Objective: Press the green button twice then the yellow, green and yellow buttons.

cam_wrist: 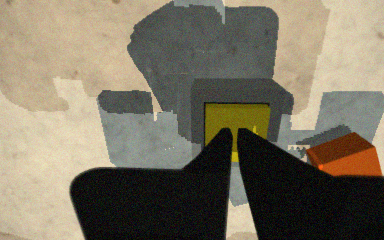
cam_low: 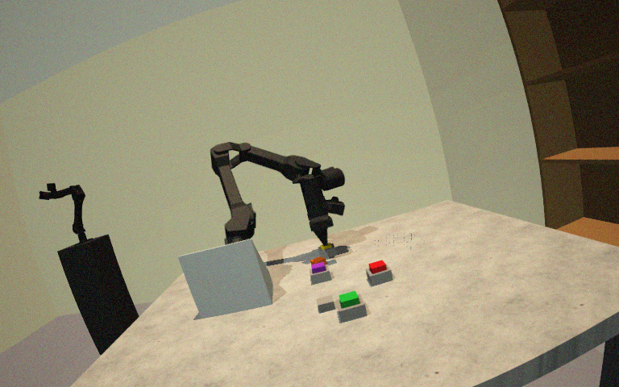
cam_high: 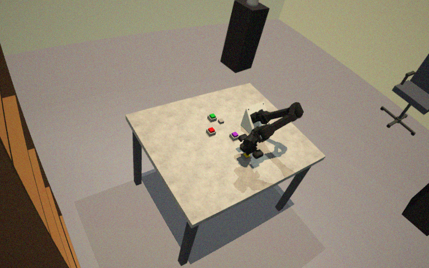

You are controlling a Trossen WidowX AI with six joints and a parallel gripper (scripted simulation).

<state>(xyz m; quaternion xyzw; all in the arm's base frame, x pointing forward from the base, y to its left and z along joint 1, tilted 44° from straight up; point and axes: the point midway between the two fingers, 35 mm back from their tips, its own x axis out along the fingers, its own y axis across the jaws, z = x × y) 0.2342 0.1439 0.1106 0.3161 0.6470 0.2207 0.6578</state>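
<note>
The yellow button lies 1 cm below my gripper tip. The rest, counted from my gripper tip: purple button (6 cm behind, 17 cm to the right); then red button (6 cm ahead, 29 cm to the right); then orange block (4 cm behind, 7 cm to the right, 2 cm below).
</note>
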